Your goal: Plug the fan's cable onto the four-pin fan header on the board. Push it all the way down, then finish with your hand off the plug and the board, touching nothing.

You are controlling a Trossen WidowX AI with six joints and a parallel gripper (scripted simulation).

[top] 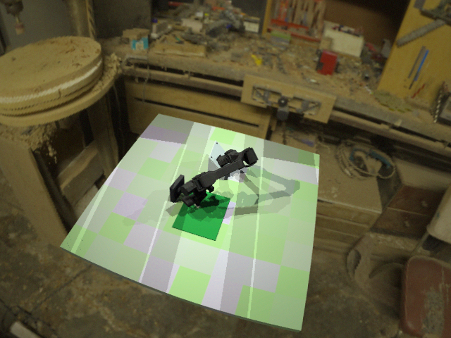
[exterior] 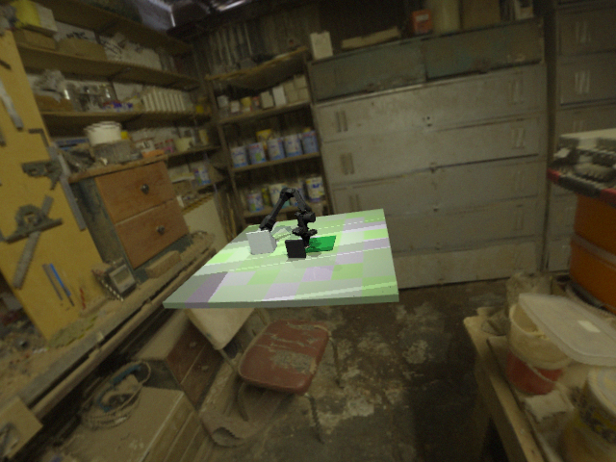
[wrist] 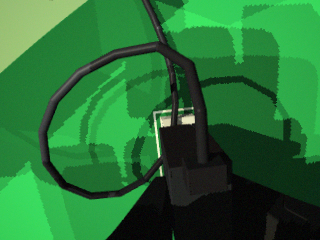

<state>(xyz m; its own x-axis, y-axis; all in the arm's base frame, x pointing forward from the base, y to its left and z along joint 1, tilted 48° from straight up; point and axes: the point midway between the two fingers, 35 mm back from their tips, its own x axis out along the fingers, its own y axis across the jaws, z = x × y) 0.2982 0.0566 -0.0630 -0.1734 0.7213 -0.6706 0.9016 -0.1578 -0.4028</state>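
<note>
My gripper tip is 1 cm to the left of the white four-pin header and 3 cm above it. From my gripper tip the other things lie so: black fan 2 cm behind, 13 cm to the right, 3 cm above; then green board 3 cm ahead, 4 cm to the left, 5 cm below; then fan plug 1 cm to the right, 1 cm above.
</note>
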